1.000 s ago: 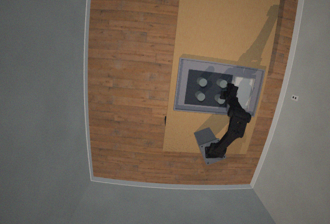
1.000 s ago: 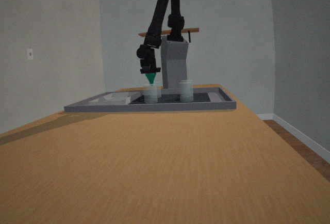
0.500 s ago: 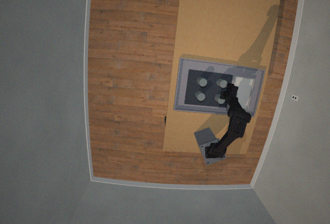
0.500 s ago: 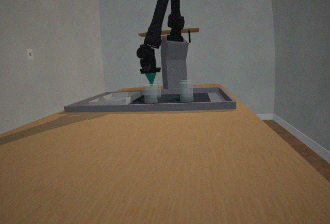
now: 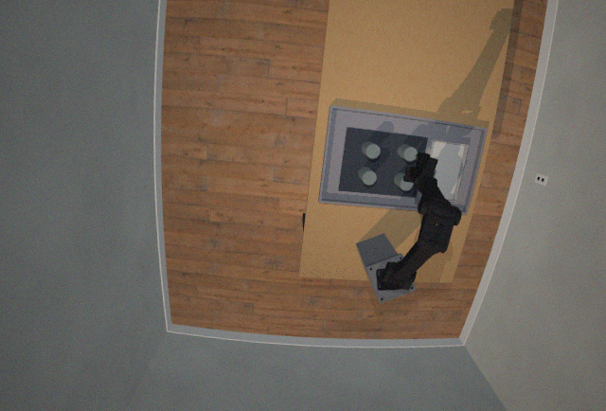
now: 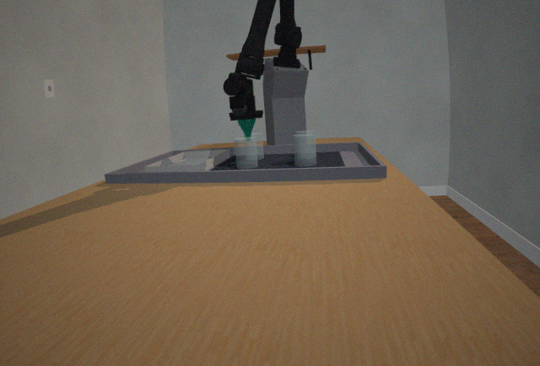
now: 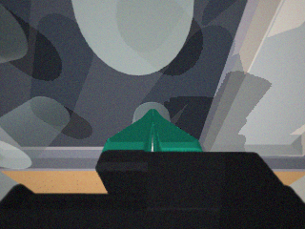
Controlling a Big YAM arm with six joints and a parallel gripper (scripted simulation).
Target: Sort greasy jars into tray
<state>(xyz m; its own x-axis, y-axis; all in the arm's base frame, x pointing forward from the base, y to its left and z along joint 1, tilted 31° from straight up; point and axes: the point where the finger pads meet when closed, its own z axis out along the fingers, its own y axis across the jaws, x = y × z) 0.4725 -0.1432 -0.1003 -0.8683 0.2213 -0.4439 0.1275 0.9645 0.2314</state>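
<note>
My gripper is now 8 cm above the rimmed steel table top, 2 cm short of it and 1 cm to the left of it. Also, from my hand: pale tray 22 cm to the right, 7 cm below, 2 cm behind; dark drying mat 10 cm to the left, 8 cm below, 2 cm ahead.
</note>
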